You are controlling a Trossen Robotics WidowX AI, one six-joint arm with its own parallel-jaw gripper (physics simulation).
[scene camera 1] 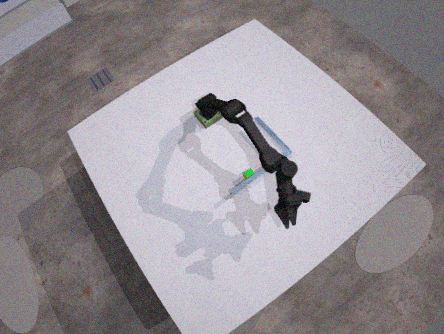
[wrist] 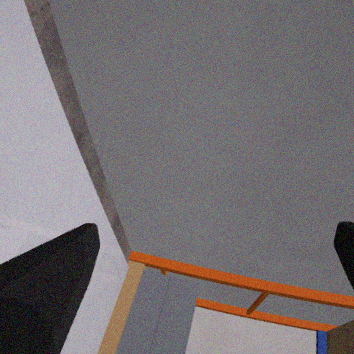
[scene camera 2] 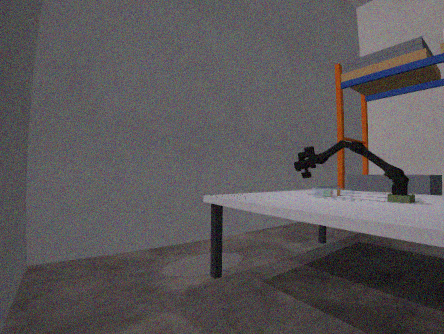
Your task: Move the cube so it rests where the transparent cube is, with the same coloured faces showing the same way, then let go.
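Where they show: gripper, fingertip midpoint: (scene camera 1: 290,227) (wrist: 217,234); arm's base, link origin: (scene camera 1: 208,113) (scene camera 2: 400,194).
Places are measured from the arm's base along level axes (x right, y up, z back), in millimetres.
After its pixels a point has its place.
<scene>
A small cube (scene camera 1: 248,173) @(x 108, y 4, z -362 mm) with a bright green top and a thin orange-brown edge sits on the table beside a low blue wall (scene camera 1: 239,188) @(x 189, y 24, z -389 mm). The frames do not show clearly whether it is the solid or the transparent cube. A second cube cannot be made out; the arm covers part of the blue-walled area. My gripper (scene camera 1: 290,225) @(x 208, y 153, z -668 mm) (scene camera 2: 301,170) @(x 208, y 153, z -668 mm) (wrist: 217,234) @(x 208, y 153, z -668 mm) is open and empty, with its fingers wide apart in the wrist view. It is raised well above the table, off to the lower right of the green-topped cube in scene camera 1. No cube shows in the wrist view.
Another low blue wall (scene camera 1: 273,136) @(x -93, y 24, z -329 mm) lies at the arm's right. The arm stands on a green base (scene camera 1: 207,120) @(x 34, y 2, z -29 mm) (scene camera 2: 401,198) @(x -52, y -15, z 12 mm) on the white table (scene camera 1: 150,110) @(x 170, y -36, z 271 mm) (scene camera 2: 260,205) @(x -583, y -40, z -460 mm) (wrist: 45,130) @(x 313, y -36, z -773 mm). An orange and blue rack (scene camera 2: 340,120) (wrist: 225,276) stands beyond the table.
</scene>
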